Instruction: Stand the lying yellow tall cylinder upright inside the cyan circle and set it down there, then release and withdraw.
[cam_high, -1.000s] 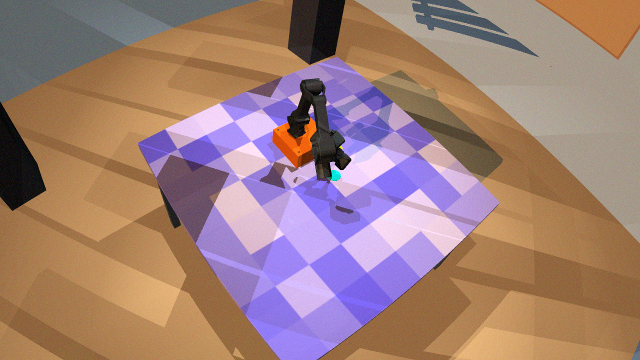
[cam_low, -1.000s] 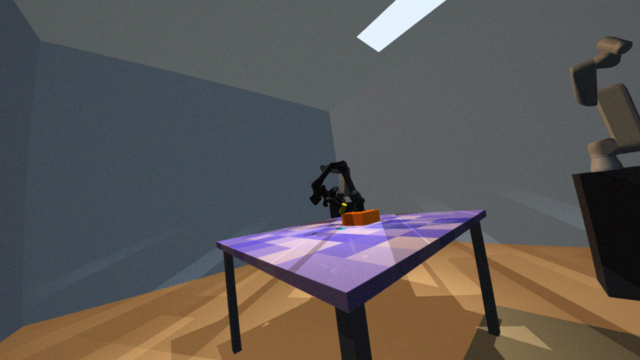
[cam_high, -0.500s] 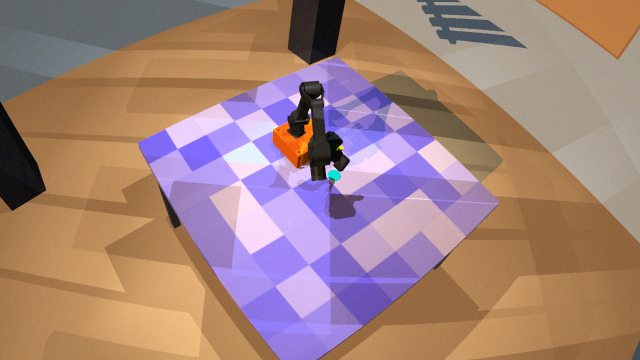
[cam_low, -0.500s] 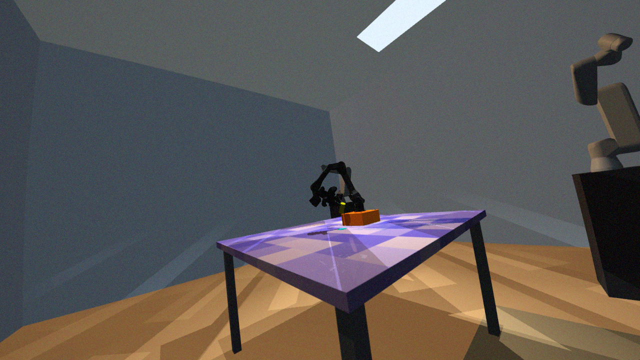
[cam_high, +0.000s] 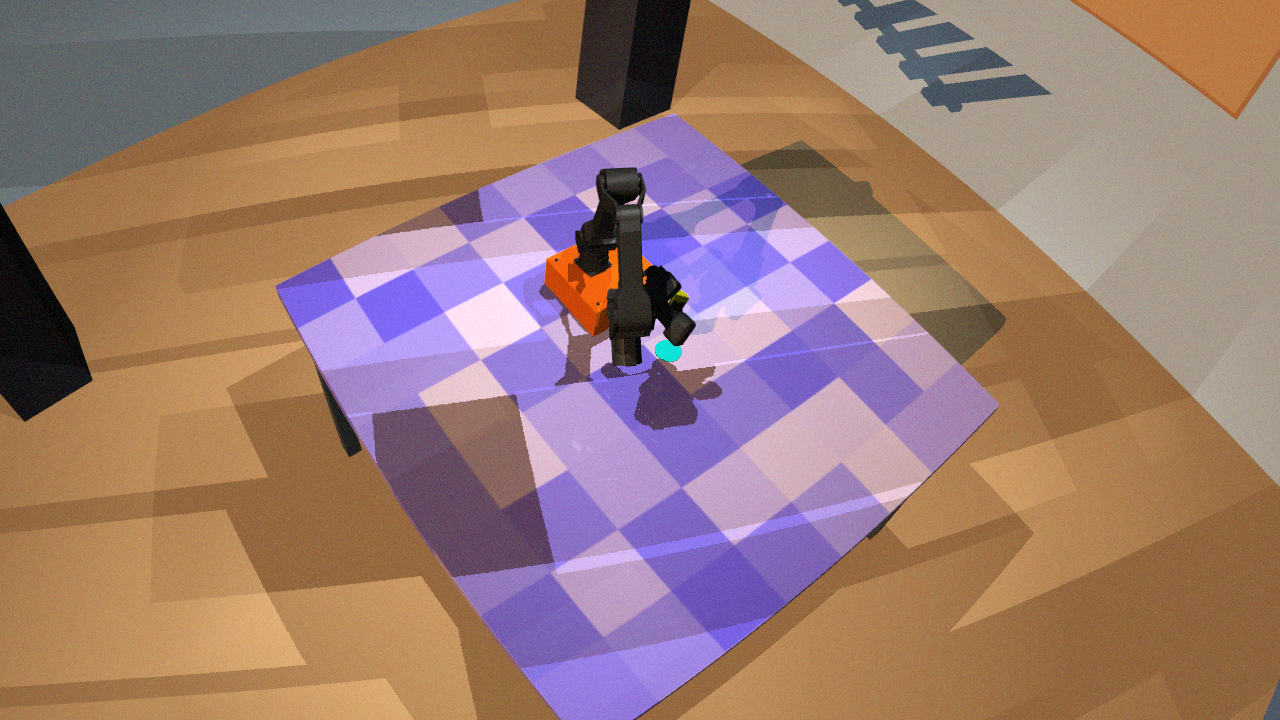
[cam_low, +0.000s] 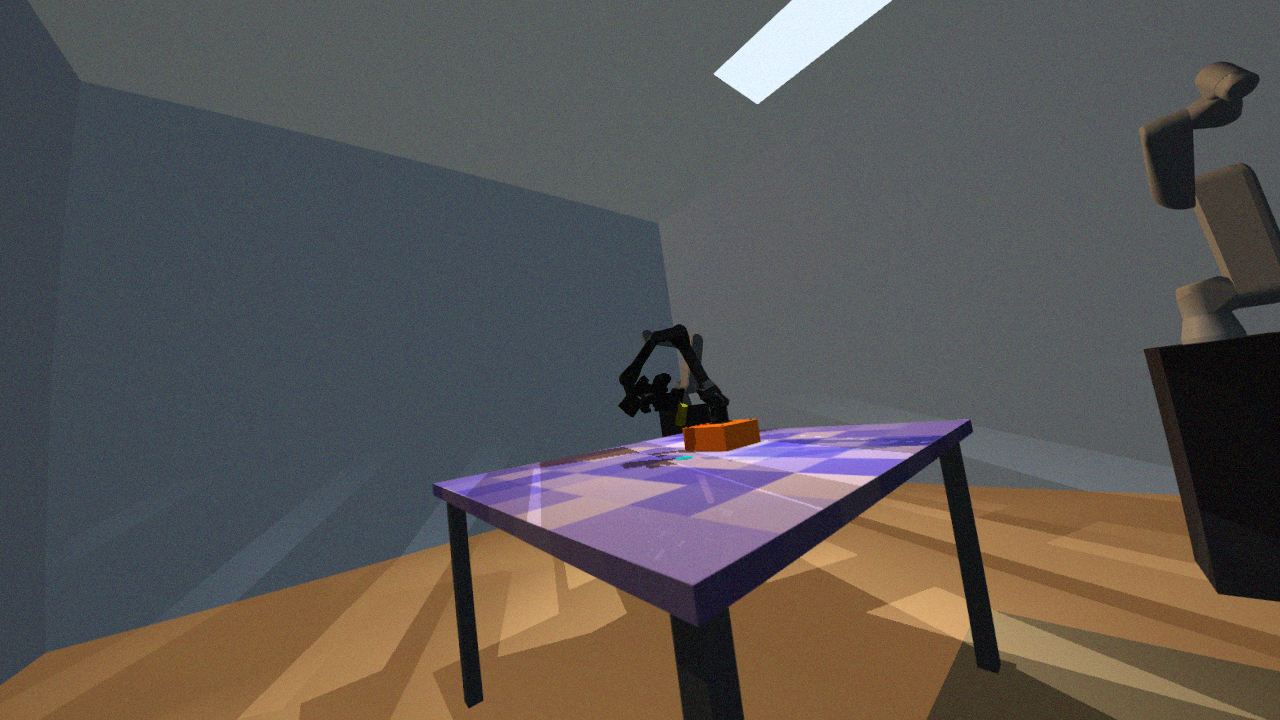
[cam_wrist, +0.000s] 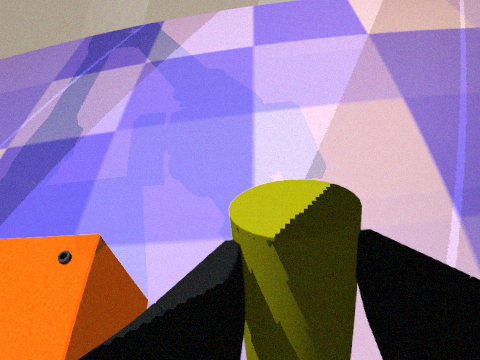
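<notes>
Right now my gripper tip is 160 mm above the cyan circle, 10 mm to the left of it and 10 mm short of it. From my gripper tip the other things lie so: yellow tall cylinder (20 mm below, 10 mm to the right).
</notes>
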